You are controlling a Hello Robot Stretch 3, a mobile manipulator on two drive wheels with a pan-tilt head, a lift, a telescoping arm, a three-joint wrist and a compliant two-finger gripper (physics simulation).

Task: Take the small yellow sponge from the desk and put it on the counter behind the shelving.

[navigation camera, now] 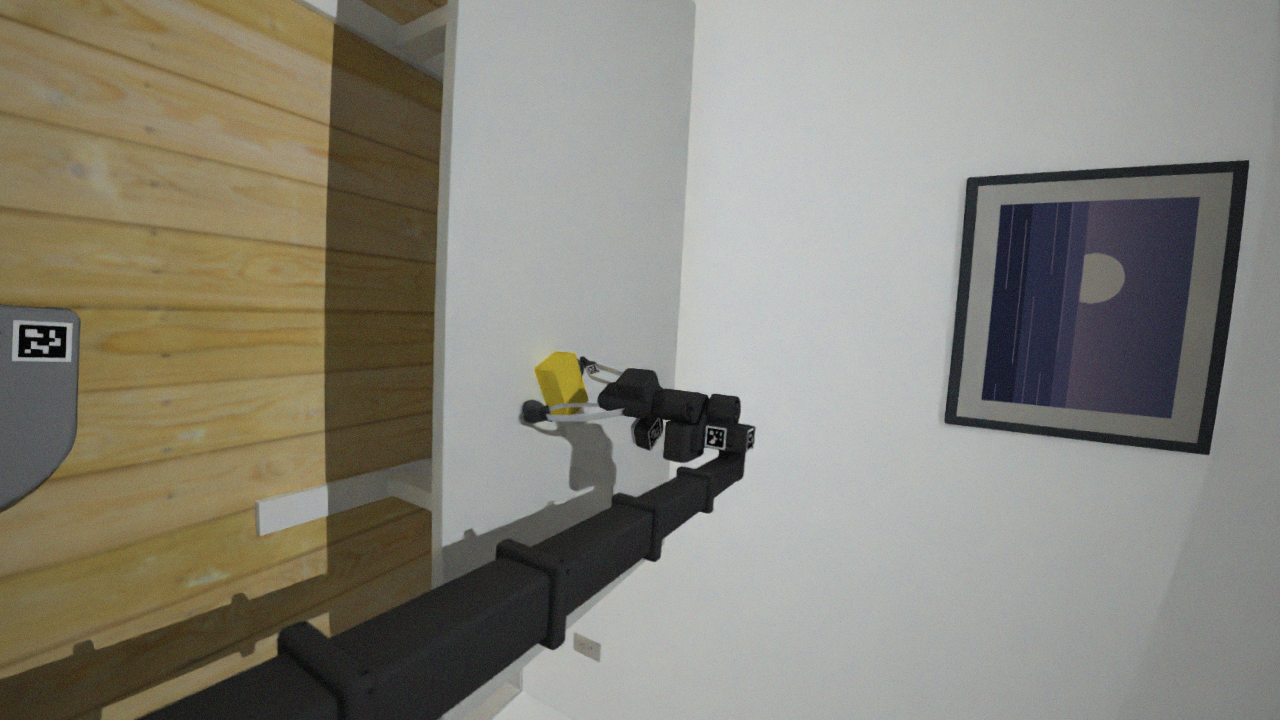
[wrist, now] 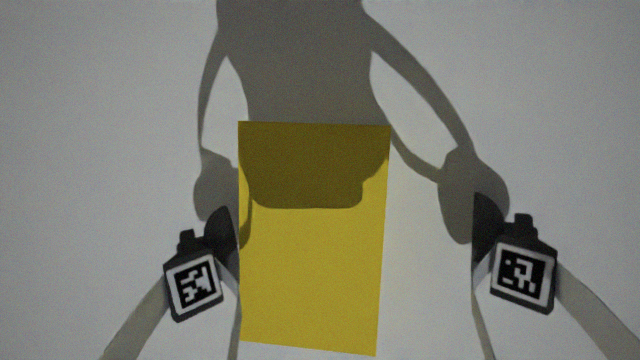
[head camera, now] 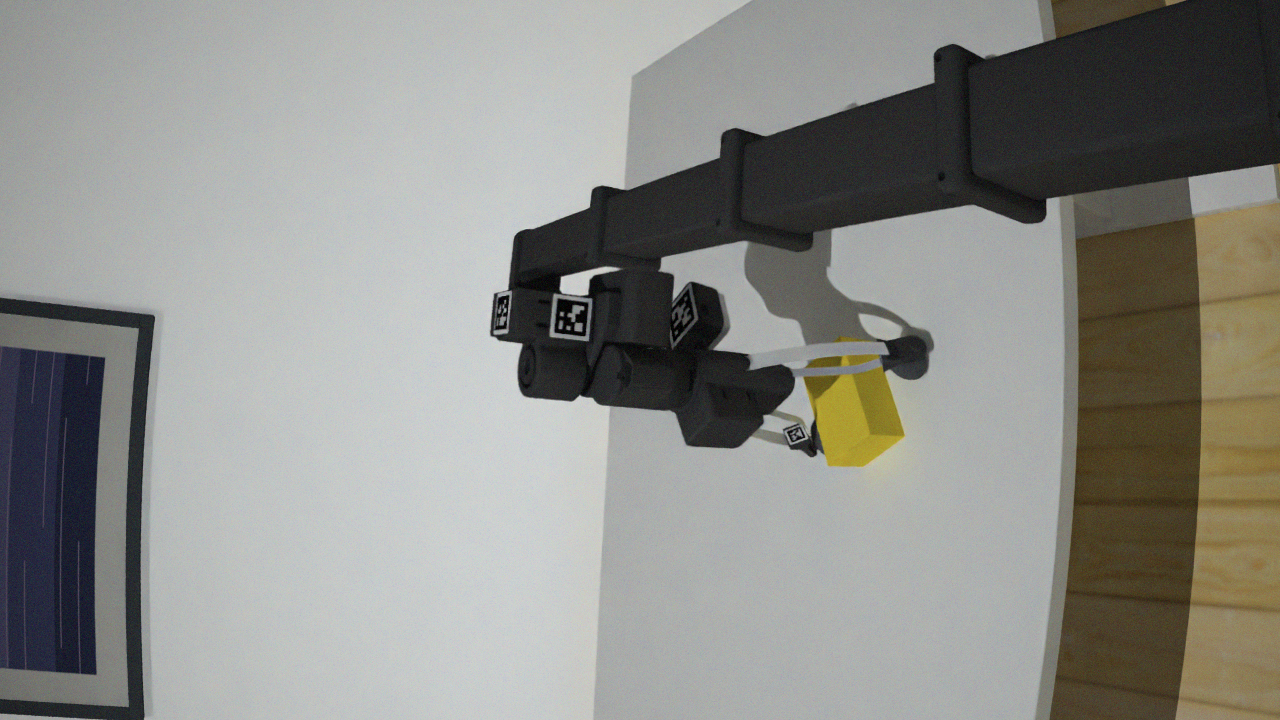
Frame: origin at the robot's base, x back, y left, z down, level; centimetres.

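Seen in the pictures: gripper, fingertip midpoint: (navigation camera: 548, 385) (wrist: 346, 226) (head camera: 877, 401).
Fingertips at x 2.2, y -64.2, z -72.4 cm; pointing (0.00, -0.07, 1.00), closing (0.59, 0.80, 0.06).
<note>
A point is followed by its place in that frame.
The small yellow sponge (head camera: 854, 425) @[y -62.6, x -0.2, z -76.5 cm] (navigation camera: 559, 374) @[y -61.8, x -0.3, z -76.5 cm] (wrist: 310, 275) @[y -64.8, x 0.7, z -76.5 cm] is a block on the pale grey desk (head camera: 805, 582) @[y -72.4, x -16.4, z -72.0 cm] (navigation camera: 563, 179) @[y -64.3, x -34.4, z -72.0 cm] (wrist: 75, 100) @[y -81.2, x -0.5, z -72.0 cm]. My gripper (head camera: 861, 397) @[y -64.1, x 2.2, z -72.4 cm] (navigation camera: 560, 387) @[y -64.1, x 2.2, z -72.4 cm] (wrist: 346, 226) @[y -64.1, x 2.2, z -72.4 cm] is open, with its two fingers on either side of the sponge. In the wrist view the left fingertip is right at the sponge's left edge, while a gap separates the right fingertip from its right edge. I cannot tell whether the left finger touches it. The gripper's shadow covers the far end of the sponge. The counter and the shelving cannot be made out in these views.
My telescoping arm (head camera: 832, 152) @[y -30.9, x 10.6, z -107.6 cm] (navigation camera: 447, 626) @[y -16.2, x 8.4, z -107.2 cm] reaches over the desk. A white wall (head camera: 358, 537) @[y -123.9, x -21.3, z -106.5 cm] (navigation camera: 832, 134) @[y -120.8, x -62.6, z -108.8 cm] rises behind the desk, with a framed picture (head camera: 44, 501) @[y -121.7, x -19.8, z -151.8 cm] (navigation camera: 1029, 304) @[y -121.6, x -21.4, z -151.2 cm] on it. Wooden floor (head camera: 1235, 358) @[y -56.1, x 13.4, z 0.0 cm] (navigation camera: 179, 268) @[y -32.6, x -14.6, z -0.1 cm] lies beyond the desk's front edge.
</note>
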